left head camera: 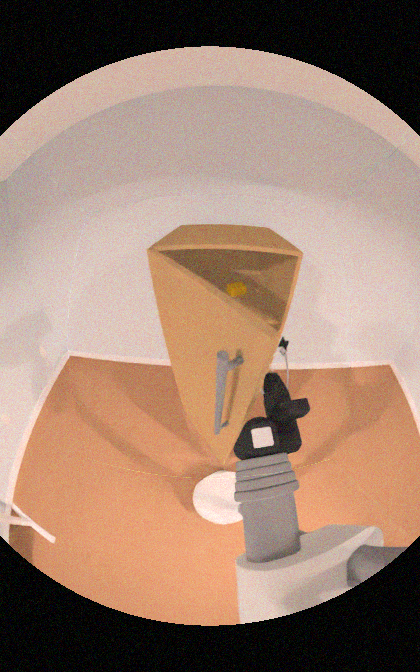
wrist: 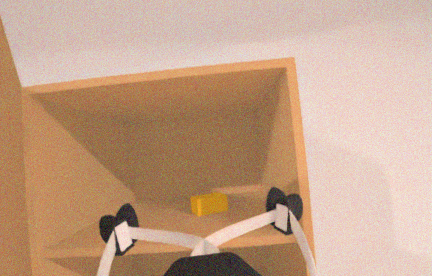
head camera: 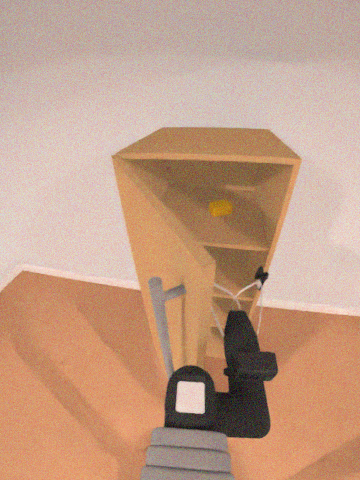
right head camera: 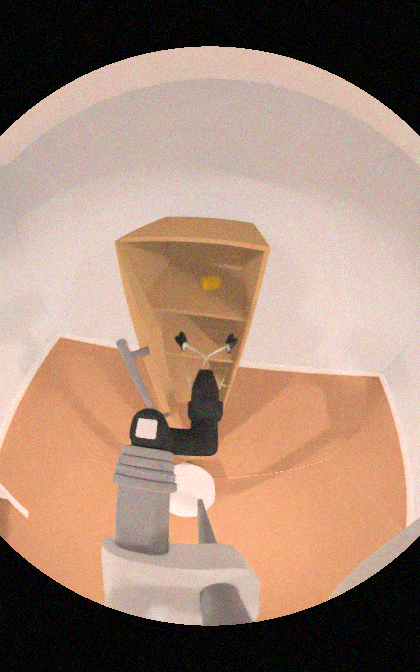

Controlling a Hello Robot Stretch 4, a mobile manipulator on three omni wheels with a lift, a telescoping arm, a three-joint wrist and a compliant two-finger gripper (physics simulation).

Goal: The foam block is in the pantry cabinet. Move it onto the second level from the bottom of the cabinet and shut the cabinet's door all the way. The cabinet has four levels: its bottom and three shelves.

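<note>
The yellow foam block lies on the top shelf of the pantry cabinet, well inside. The cabinet's door stands partly open, hinged on the left, with a grey bar handle. My gripper is open and empty, in front of the cabinet opening. In the wrist view the block shows between and beyond the fingertips. In the head view the door hides the left finger.
The door's free edge stands close to the left of my gripper. The cabinet's right side panel is close by the right finger. Lower shelves show below the block's level. A white round disc lies on the floor below the arm. A wall stands behind the cabinet.
</note>
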